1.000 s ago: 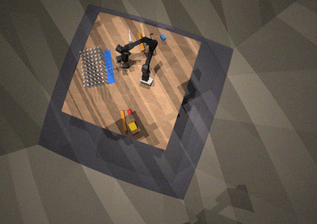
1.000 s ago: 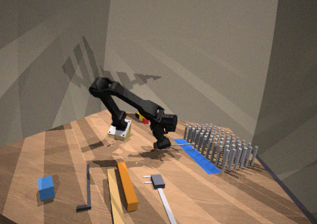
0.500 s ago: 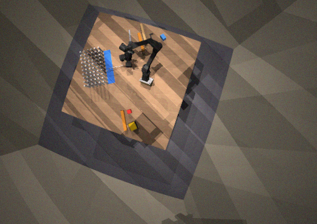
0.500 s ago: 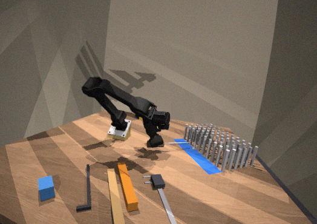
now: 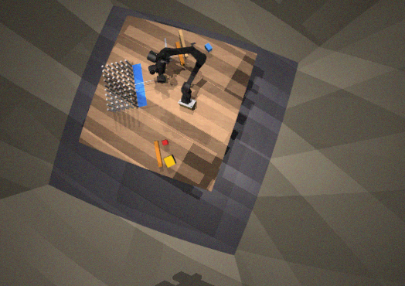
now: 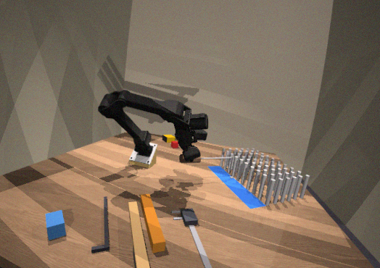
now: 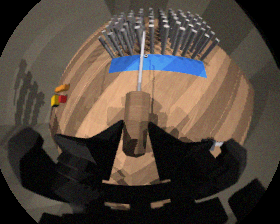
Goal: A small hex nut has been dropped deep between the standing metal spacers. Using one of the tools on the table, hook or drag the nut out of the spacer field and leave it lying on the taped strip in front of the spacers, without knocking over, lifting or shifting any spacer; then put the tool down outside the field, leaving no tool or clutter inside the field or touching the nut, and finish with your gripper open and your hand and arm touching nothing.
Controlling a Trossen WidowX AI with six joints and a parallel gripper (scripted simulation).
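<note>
My gripper tip is now 9 cm short of the tan-handled hook tool, 5 cm to the right of it and 1 cm above it. The rest, counted from my gripper tip: red cube: 47 cm to the left, 21 cm behind, 9 cm below; blue taped strip: 20 cm ahead, 11 cm below, 8 cm to the left; blue cube: 45 cm to the right, 26 cm behind, 9 cm below.
</note>
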